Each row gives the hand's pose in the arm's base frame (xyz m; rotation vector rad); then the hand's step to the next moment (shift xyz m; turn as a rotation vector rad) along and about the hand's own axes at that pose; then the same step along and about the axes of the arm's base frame.
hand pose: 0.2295 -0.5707 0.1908 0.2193 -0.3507 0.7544
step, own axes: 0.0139 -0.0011 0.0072 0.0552 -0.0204 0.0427
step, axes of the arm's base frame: 0.0085 0.0057 0.0119 0.0417 0.0067 0.0592
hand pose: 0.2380 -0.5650 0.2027 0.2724 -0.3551 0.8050
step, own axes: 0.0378 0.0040 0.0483 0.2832 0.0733 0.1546
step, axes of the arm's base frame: 0.0113 0.0095 0.0597 0.0951 0.1760 0.2635
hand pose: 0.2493 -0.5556 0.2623 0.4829 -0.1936 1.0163
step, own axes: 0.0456 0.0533 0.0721 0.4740 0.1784 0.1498
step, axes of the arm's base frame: -0.0169 0.0240 0.0962 0.1047 0.3702 0.3618
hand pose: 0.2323 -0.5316 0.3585 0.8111 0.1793 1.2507
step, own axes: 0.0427 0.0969 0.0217 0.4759 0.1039 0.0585
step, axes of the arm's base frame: -0.0485 0.0364 0.0895 0.1136 0.4065 0.2501
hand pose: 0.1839 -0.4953 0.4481 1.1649 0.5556 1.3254
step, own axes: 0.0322 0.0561 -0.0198 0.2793 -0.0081 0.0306
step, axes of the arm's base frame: -0.0348 0.0275 0.0511 0.0944 0.2509 0.0846
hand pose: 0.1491 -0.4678 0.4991 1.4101 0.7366 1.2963
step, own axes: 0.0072 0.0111 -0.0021 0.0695 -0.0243 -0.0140
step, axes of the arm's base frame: -0.0026 0.0042 0.0125 0.0073 0.0745 -0.0025
